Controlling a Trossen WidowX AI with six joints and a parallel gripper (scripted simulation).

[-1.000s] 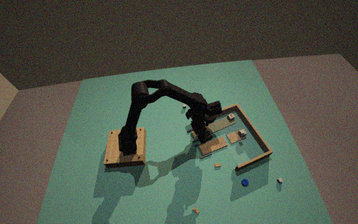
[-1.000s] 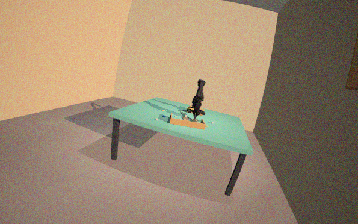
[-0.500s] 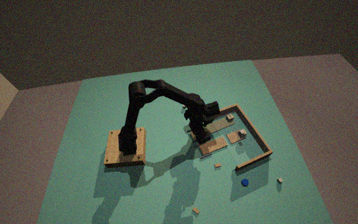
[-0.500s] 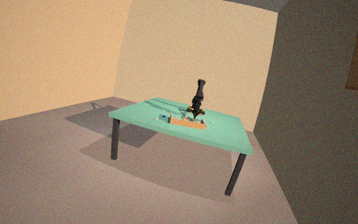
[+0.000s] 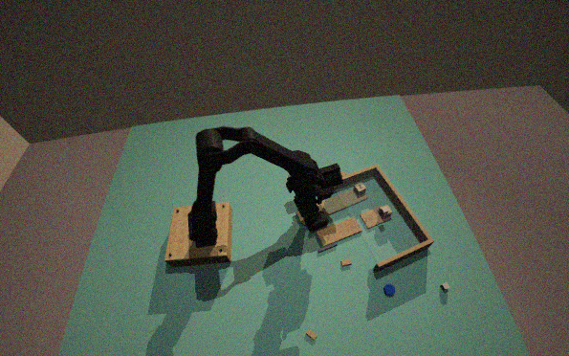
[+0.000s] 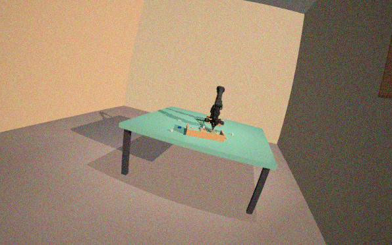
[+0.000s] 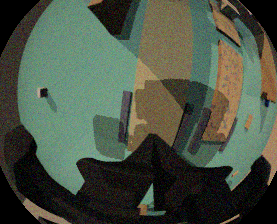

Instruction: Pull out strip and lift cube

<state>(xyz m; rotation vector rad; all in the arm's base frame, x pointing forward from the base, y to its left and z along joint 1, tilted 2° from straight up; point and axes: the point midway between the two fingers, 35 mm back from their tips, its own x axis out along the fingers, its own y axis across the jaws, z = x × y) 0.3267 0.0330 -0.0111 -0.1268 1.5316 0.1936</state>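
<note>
Right now the strip is 9 cm ahead of my gripper tip and 2 cm to the left of it. The rest, counted from my gripper tip: blue disc: 29 cm to the right, 17 cm ahead.
</note>
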